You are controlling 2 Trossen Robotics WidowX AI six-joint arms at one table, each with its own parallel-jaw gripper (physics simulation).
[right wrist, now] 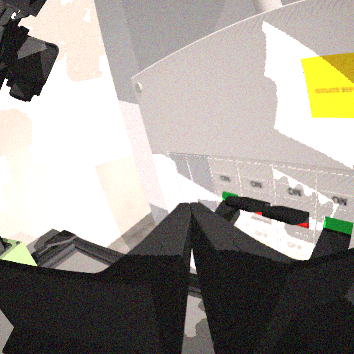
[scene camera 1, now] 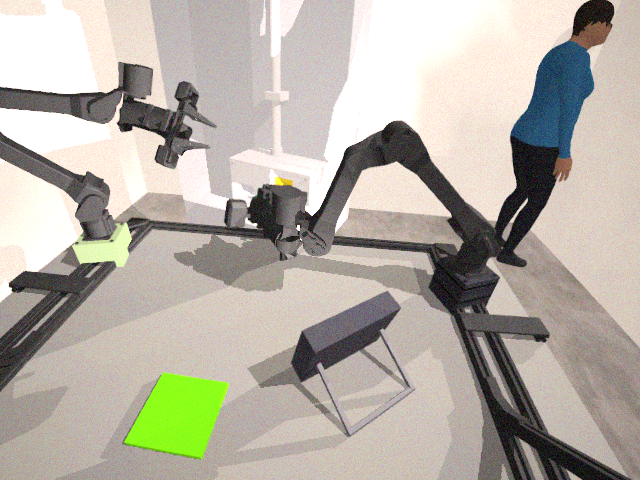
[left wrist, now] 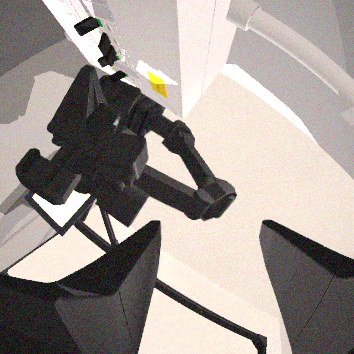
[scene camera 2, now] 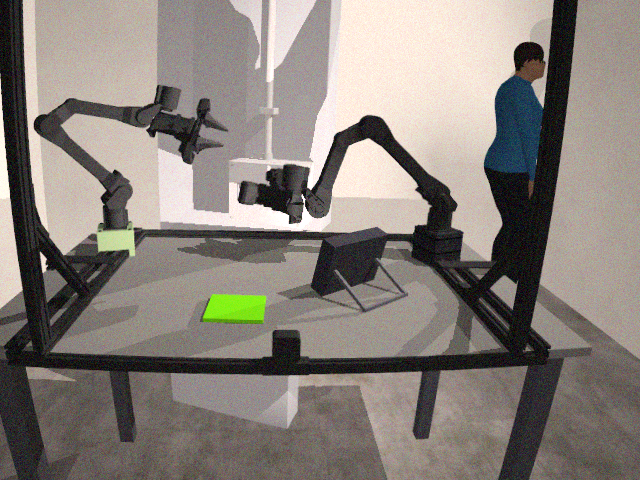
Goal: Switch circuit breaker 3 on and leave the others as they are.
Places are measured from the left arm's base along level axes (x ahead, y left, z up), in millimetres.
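Pixels of known places: left gripper, between the fingertips: [scene camera 1: 213, 136] [left wrist: 211, 229] [scene camera 2: 225, 137]; right gripper, between the fingertips: [right wrist: 188, 211] [scene camera 1: 253, 197] [left wrist: 87, 66]; left arm's base, origin of its link: [scene camera 1: 100, 233] [scene camera 2: 115, 226]; right arm's base, origin of its link: [scene camera 1: 468, 267] [left wrist: 154, 120] [scene camera 2: 439, 228].
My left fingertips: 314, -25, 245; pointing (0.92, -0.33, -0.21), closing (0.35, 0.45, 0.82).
Ahead of a thing's pixels: the offset from my left fingertips to its middle, as dx, dy, dz. "pt": to the spot under its first point.
A white breaker cabinet [scene camera 1: 248, 159] [scene camera 2: 233, 204] [left wrist: 200, 55] [right wrist: 200, 110] stands beyond the table's back edge. In the right wrist view, two outer levers, the left one @(pt +92, +28, -173) [right wrist: 227, 212] and the right one @(pt +143, -11, -173) [right wrist: 332, 244], point down below green patches. Two middle levers [right wrist: 246, 204] [right wrist: 287, 214] stick out above red patches. The number labels are hidden behind the fingers, so I cannot tell which is breaker 3. My right gripper [right wrist: 188, 211] is shut and empty, in front of and below the levers; its fingertips are hidden in both scene views. My left gripper [scene camera 1: 212, 136] [scene camera 2: 224, 137] [left wrist: 211, 229] is open, empty and raised.
A bright green plate @(-65, -439, -313) [scene camera 1: 178, 415] [scene camera 2: 235, 308] lies on the table. A dark slanted panel on a wire stand [scene camera 1: 351, 326] [scene camera 2: 348, 260] stands to its right. Black rails [scene camera 1: 382, 242] [scene camera 2: 196, 363] border the table. A person in blue [scene camera 1: 559, 98] [scene camera 2: 516, 124] stands behind at right.
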